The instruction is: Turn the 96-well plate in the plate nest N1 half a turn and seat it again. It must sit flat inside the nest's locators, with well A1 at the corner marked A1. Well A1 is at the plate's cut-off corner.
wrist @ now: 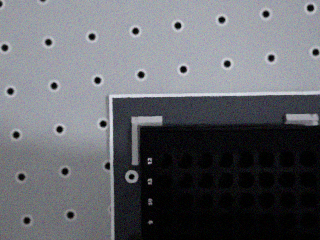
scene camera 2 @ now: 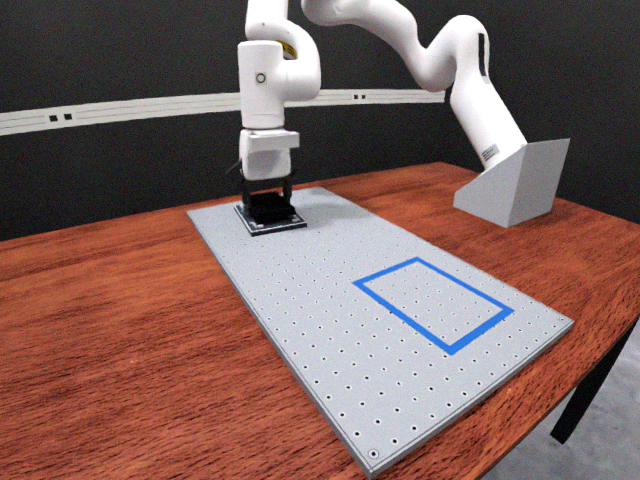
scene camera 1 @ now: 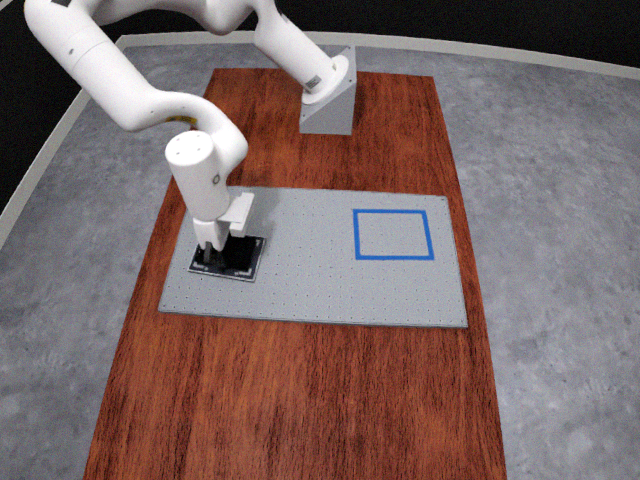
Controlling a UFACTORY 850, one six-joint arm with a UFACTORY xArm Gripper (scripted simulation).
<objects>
A black 96-well plate shows in the wrist view (246,175), in scene camera 2 and in scene camera 1. The same spot on the black 96-well plate: (scene camera 2: 266,205) is (scene camera 1: 232,252).
</objects>
